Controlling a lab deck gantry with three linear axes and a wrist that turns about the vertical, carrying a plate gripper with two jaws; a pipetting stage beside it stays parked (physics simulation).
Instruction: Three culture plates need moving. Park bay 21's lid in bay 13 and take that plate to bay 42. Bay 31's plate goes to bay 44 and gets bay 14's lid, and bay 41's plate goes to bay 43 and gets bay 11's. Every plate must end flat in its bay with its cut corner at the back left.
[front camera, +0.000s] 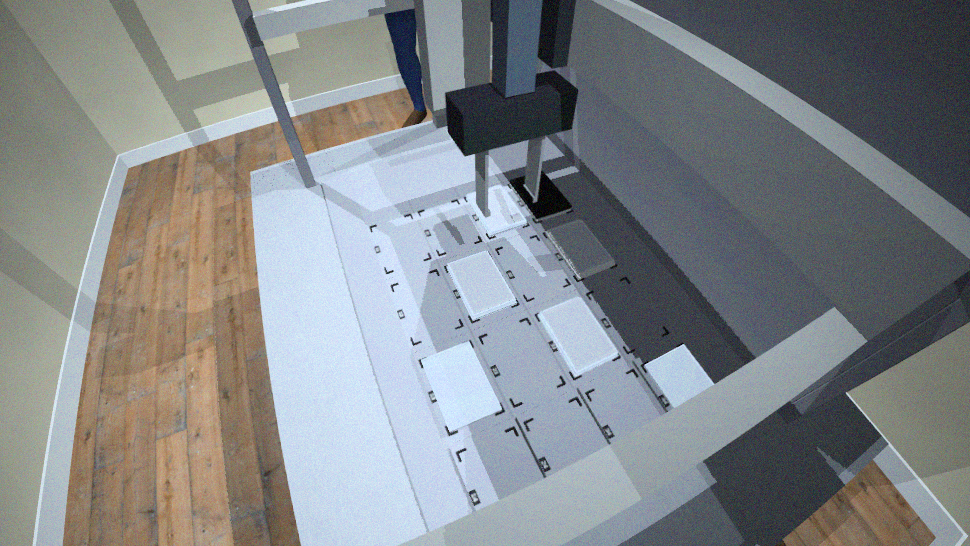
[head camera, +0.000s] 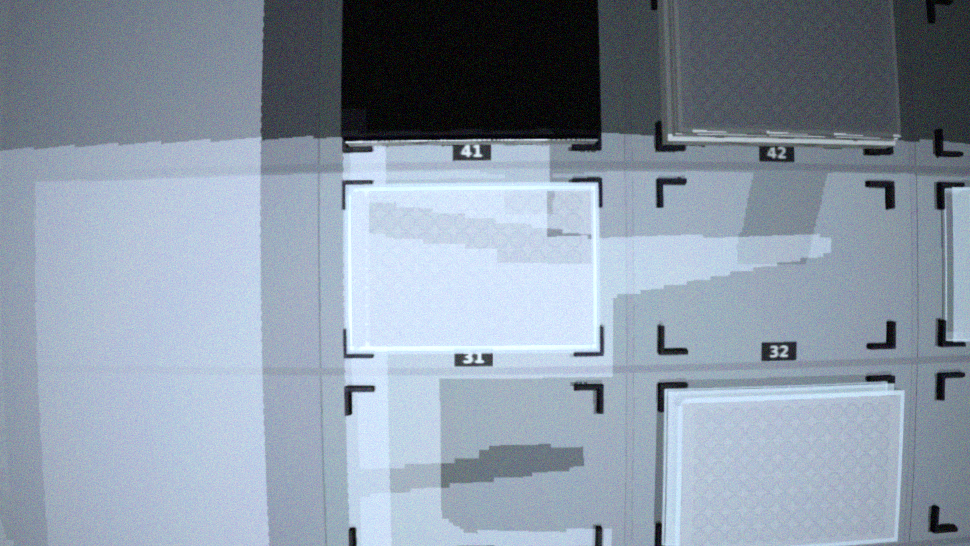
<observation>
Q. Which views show the off-white welled plate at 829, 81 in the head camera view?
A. The front camera view and the head camera view: all of them.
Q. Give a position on a bay 14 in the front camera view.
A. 496, 464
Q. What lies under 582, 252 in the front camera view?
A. An off-white welled plate.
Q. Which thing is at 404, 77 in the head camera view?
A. A black lid.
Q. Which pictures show my gripper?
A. The front camera view only.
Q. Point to a bay 43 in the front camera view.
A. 634, 324
</observation>
